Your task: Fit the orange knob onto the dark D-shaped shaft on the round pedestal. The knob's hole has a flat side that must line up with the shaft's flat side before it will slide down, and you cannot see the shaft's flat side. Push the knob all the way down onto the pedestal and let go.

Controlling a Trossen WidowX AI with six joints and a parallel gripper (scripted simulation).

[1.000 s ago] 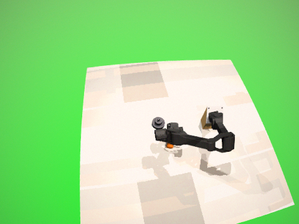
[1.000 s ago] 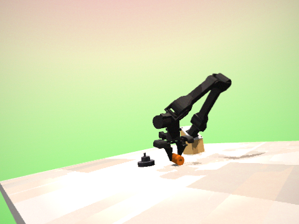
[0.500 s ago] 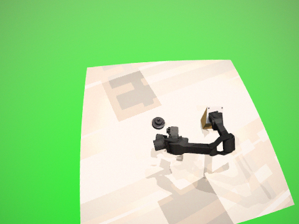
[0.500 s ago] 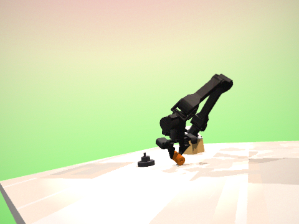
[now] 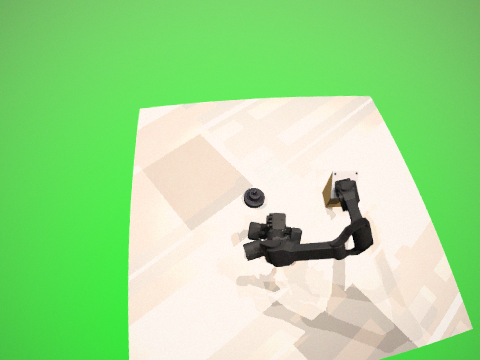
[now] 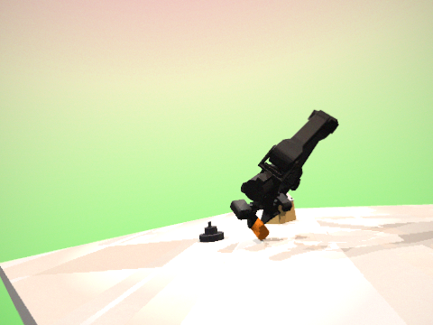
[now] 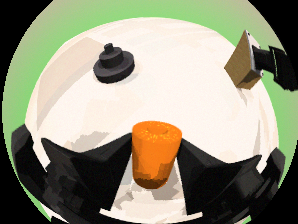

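My gripper tip is now 1 cm short of the orange knob and 2 cm to the right of it. Also, from my gripper tip: dark round pedestal (4 cm ahead, 16 cm to the right, 1 cm below).
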